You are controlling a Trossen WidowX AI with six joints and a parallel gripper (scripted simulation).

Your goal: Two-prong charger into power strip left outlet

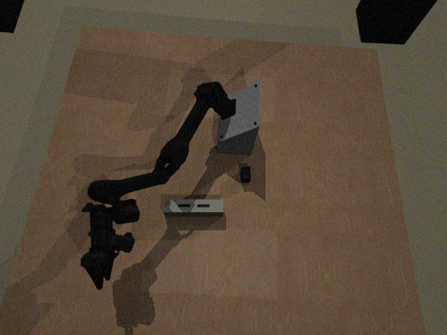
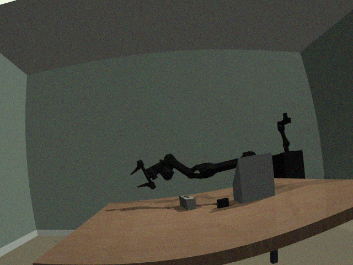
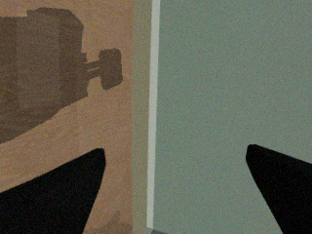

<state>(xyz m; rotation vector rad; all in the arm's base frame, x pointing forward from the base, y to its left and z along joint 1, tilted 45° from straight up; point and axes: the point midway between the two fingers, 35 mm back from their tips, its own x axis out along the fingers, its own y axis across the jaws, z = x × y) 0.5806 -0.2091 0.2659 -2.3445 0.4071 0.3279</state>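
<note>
Right now my gripper tip is 390 mm past the dark two-prong charger, 410 mm to the right of it and 140 mm above it.
</note>
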